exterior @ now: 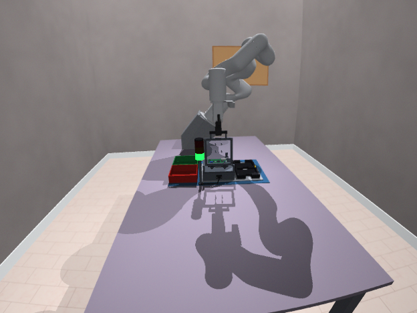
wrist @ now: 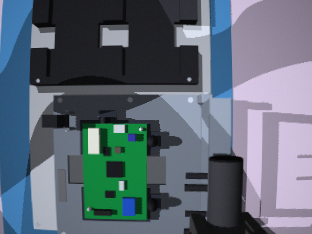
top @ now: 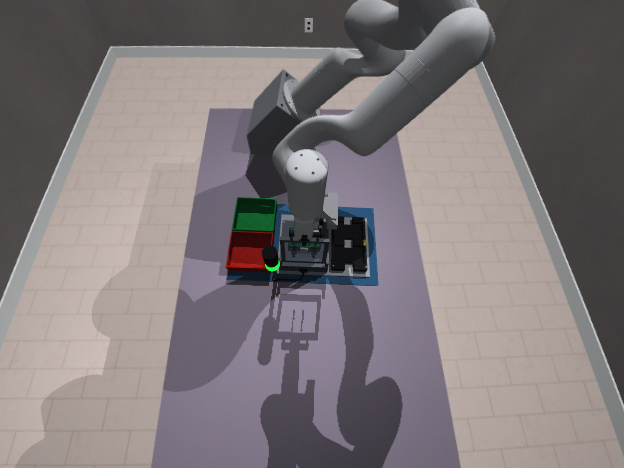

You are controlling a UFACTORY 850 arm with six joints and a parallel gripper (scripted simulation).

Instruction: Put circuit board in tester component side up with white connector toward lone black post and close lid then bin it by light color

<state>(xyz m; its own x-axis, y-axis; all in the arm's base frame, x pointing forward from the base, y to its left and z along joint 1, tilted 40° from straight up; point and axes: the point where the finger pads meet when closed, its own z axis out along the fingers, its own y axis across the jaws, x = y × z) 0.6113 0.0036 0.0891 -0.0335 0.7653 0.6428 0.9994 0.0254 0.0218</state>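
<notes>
Right now the green circuit board is 200 mm below my hand and 80 mm behind it. Also, from my hand: clear lid (90 mm below, 10 mm ahead); red bin (260 mm below, 200 mm to the right, 30 mm behind); tester nest (210 mm below, 70 mm behind).
</notes>
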